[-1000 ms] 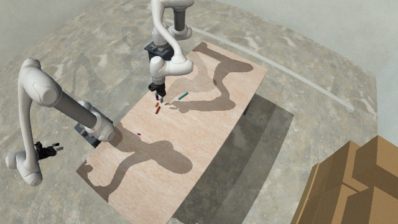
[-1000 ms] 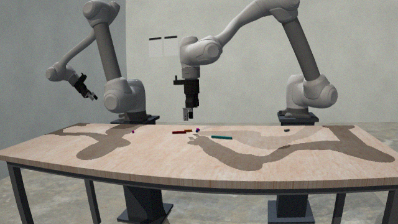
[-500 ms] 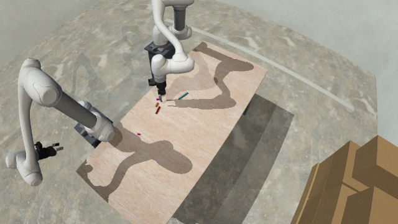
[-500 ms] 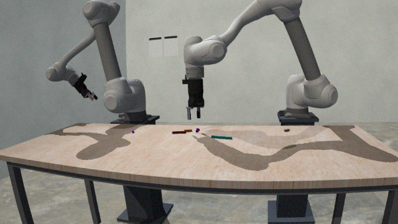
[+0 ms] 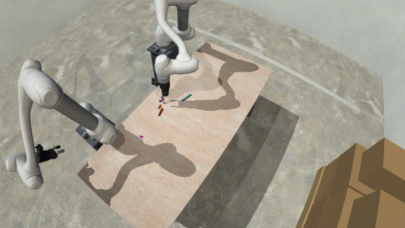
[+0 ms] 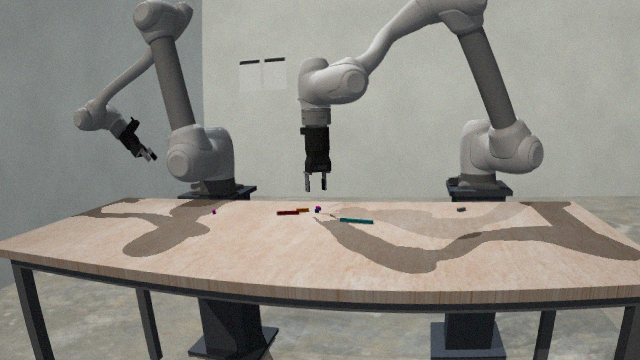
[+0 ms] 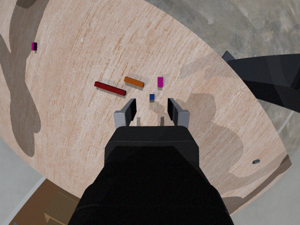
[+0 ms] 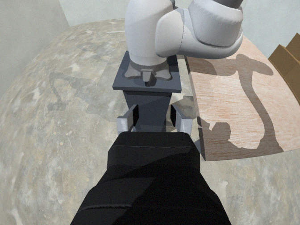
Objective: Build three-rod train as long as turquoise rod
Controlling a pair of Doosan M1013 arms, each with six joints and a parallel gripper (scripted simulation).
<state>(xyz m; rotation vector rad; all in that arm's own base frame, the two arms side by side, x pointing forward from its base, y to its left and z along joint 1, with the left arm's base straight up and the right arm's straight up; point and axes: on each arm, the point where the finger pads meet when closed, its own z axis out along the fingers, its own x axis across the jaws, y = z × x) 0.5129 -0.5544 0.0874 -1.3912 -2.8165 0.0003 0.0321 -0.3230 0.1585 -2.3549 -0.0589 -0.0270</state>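
Now: left hand 80 mm above the blue rod. Also, from my left hand: turquoise rod 140 mm ahead, 130 mm to the left, 80 mm below; orange rod 10 mm behind, 50 mm to the right, 80 mm below; red rod 20 mm ahead, 90 mm to the right, 80 mm below.
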